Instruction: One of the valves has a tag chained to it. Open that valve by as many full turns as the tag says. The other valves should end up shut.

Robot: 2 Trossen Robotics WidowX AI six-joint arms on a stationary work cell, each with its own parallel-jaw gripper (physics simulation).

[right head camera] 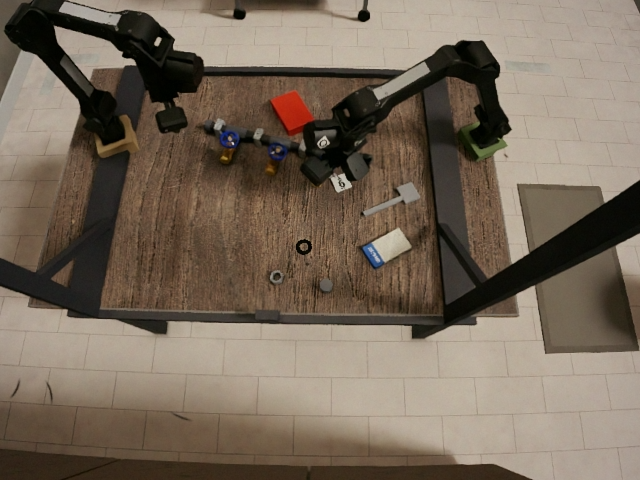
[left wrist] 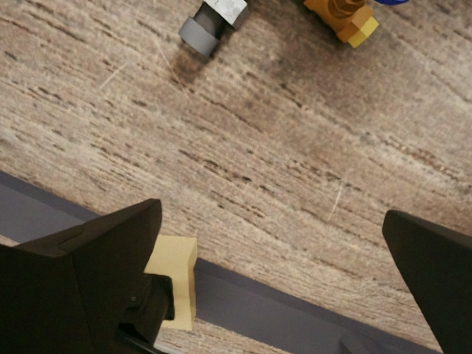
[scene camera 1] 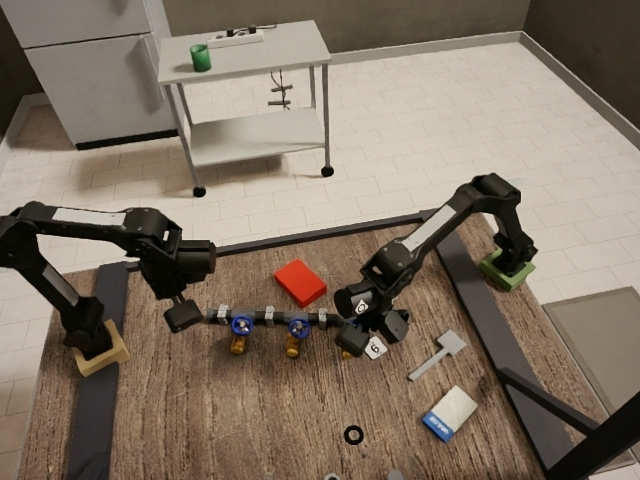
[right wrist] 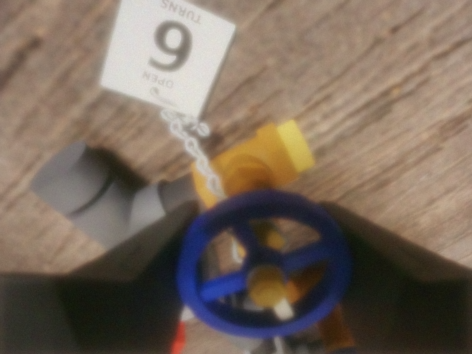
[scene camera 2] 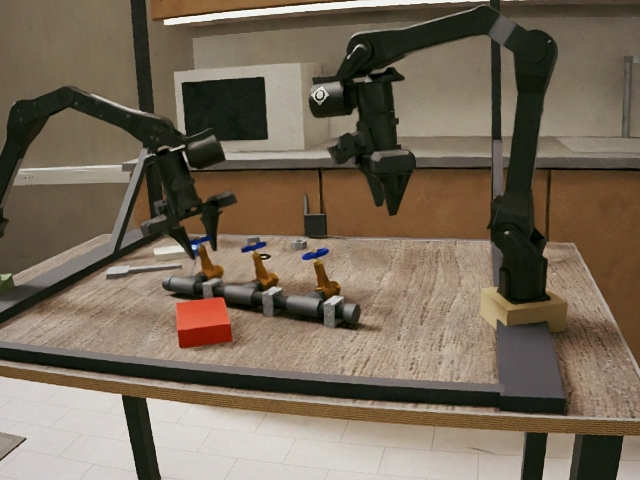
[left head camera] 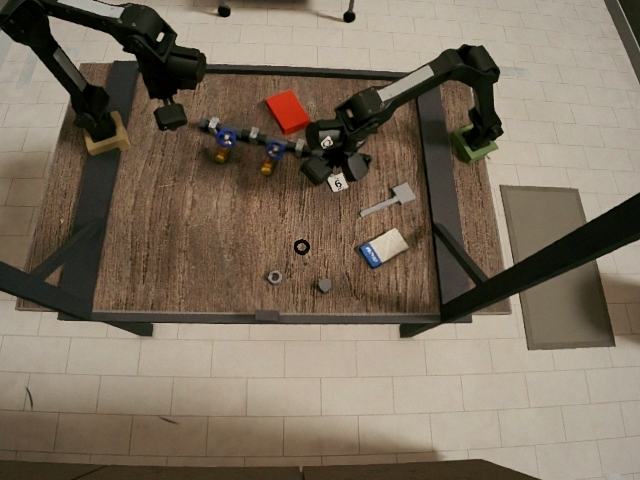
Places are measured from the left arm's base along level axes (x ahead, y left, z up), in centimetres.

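Pixels of known places: left gripper, fingertip midpoint: (left wrist: 272,215) (scene camera 2: 385,210); right gripper, fingertip midpoint: (right wrist: 258,212) (scene camera 2: 204,255); left arm's base at its link origin: (right head camera: 112,133) (left wrist: 145,295) (scene camera 1: 96,344) (scene camera 2: 523,295) (left head camera: 102,130); right arm's base at its link origin: (right head camera: 484,137) (scene camera 1: 508,264) (left head camera: 476,139).
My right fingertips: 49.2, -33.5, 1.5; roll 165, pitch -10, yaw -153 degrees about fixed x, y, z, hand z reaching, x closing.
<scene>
Ahead of a thing's pixels: the offset from my right fingertips to its top centre, as dx, dy, dz. "pt": to the spot under its first point.
The tagged valve's blue handwheel @(+0.7, -0.3, +3.8) (right wrist: 189,270) (scene camera 2: 199,240) sits between the fingers of my right gripper (right wrist: 258,212) (scene camera 2: 203,253), which is shut on its rim. A white tag @(pt +4.3, -2.4, -5.6) (right wrist: 167,55) (left head camera: 337,182) (scene camera 1: 375,348) hangs by a chain at this valve and reads "OPEN 6 TURNS"; it appears upside down in the right wrist view. The middle valve's blue wheel @(pt -11.5, +8.2, +3.8) (scene camera 1: 289,328) and the left valve's blue wheel @(pt -21.5, +16.3, +3.7) (scene camera 1: 232,325) are untouched; how far they are turned I cannot tell. My left gripper (left wrist: 272,215) (scene camera 2: 386,209) is open and empty, high above the table beside the pipe's end.
A red block @(+0.0, +22.9, -3.0) (left head camera: 287,111) (scene camera 2: 203,322) lies behind the pipe in the head views. A grey mallet @(+14.0, -12.2, -4.9) (left head camera: 403,193), a blue-and-white box @(+7.5, -23.9, -4.5) (left head camera: 384,248), a black ring @(-11.5, -15.7, -5.8) (left head camera: 295,246), a nut @(-20.5, -20.7, -4.4) (left head camera: 268,277) and a grey bolt head @(pt -10.5, -27.2, -4.0) (left head camera: 324,285) lie elsewhere on the table.
</scene>
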